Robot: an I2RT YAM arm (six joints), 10 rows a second.
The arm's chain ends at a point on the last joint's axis. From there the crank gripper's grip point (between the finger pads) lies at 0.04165 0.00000 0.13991 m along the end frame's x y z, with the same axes.
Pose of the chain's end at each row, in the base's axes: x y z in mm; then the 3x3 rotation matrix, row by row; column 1 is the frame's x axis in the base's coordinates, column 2 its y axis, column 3 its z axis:
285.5 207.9 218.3; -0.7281 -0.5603 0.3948; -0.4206 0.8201 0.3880; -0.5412 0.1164 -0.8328
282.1 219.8 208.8; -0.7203 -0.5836 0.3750; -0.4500 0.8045 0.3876; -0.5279 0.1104 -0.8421
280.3 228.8 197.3; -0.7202 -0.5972 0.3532; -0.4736 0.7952 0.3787; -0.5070 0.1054 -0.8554
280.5 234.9 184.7; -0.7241 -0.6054 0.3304; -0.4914 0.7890 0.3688; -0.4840 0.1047 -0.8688
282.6 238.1 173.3; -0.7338 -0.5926 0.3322; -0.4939 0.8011 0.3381; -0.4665 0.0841 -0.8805
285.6 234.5 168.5; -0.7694 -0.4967 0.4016; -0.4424 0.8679 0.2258; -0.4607 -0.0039 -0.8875
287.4 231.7 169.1; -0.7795 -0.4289 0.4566; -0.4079 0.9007 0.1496; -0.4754 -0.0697 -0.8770
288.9 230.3 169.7; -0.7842 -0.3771 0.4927; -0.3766 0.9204 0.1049; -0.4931 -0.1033 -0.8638
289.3 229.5 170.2; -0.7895 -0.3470 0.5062; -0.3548 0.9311 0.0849; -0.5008 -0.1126 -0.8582
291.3 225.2 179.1; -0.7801 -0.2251 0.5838; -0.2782 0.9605 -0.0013; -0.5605 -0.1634 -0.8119
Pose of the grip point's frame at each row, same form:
310.4 244.7 79.2; -0.7281 -0.5603 0.3948; -0.4206 0.8201 0.3880; -0.5412 0.1164 -0.8328
304.6 255.3 69.0; -0.7203 -0.5836 0.3750; -0.4500 0.8045 0.3876; -0.5279 0.1104 -0.8421
299.7 262.1 56.5; -0.7202 -0.5972 0.3532; -0.4736 0.7952 0.3787; -0.5070 0.1054 -0.8554
296.6 266.0 43.0; -0.7241 -0.6054 0.3304; -0.4914 0.7890 0.3688; -0.4840 0.1047 -0.8688
298.5 264.8 30.7; -0.7338 -0.5926 0.3322; -0.4939 0.8011 0.3381; -0.4665 0.0841 -0.8805
309.7 247.7 25.1; -0.7694 -0.4967 0.4016; -0.4424 0.8679 0.2258; -0.4607 -0.0039 -0.8875
318.8 235.6 26.6; -0.7795 -0.4289 0.4566; -0.4079 0.9007 0.1496; -0.4754 -0.0697 -0.8770
325.2 229.3 28.3; -0.7842 -0.3771 0.4927; -0.3766 0.9204 0.1049; -0.4931 -0.1033 -0.8638
327.2 226.6 29.3; -0.7895 -0.3470 0.5062; -0.3548 0.9311 0.0849; -0.5008 -0.1126 -0.8582
340.5 213.4 42.2; -0.7801 -0.2251 0.5838; -0.2782 0.9605 -0.0013; -0.5605 -0.1634 -0.8119

